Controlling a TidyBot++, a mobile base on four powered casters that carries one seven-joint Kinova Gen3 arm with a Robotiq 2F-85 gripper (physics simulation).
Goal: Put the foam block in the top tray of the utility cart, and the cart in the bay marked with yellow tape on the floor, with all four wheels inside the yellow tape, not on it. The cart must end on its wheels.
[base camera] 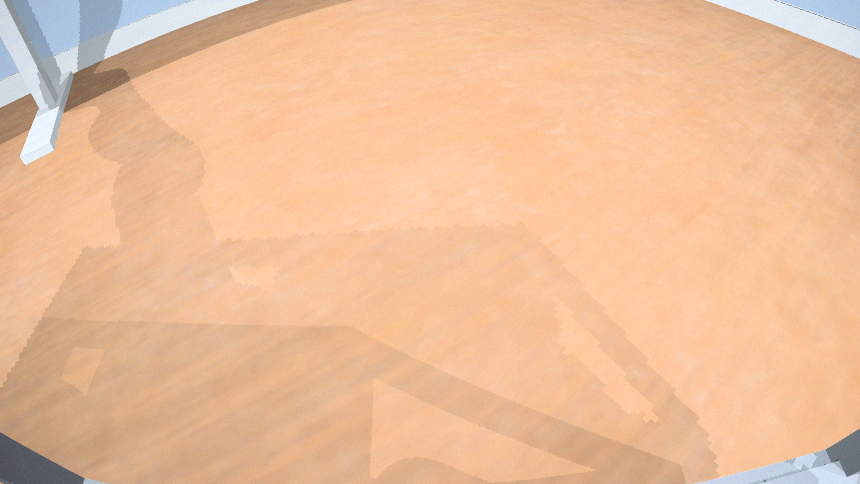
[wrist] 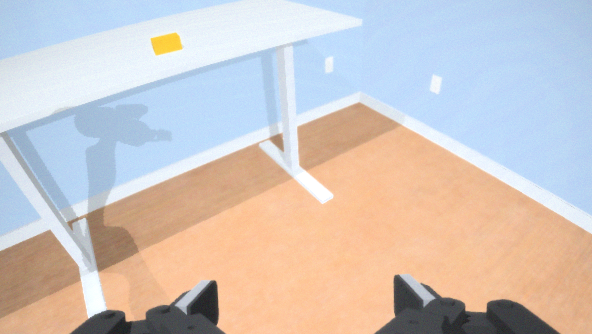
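Note:
A yellow-orange block (wrist: pixel 166 44), which looks like the foam block, lies on the white table (wrist: pixel 240 31) at the upper left of the wrist view. My gripper (wrist: pixel 305 298) is open, with its fingers wide apart and no object between them. It is apart from the block, which shows beyond the fingers and to the left. The utility cart and the yellow-taped bay do not show in either view.
The table's legs and feet (wrist: pixel 314 186) (base camera: pixel 43 137) stand on the wood floor (wrist: pixel 350 240) (base camera: pixel 481 132) near the blue wall (wrist: pixel 210 125). A second wall (wrist: pixel 520 100) meets it in a corner, with a white baseboard. Shadows fall across the floor.

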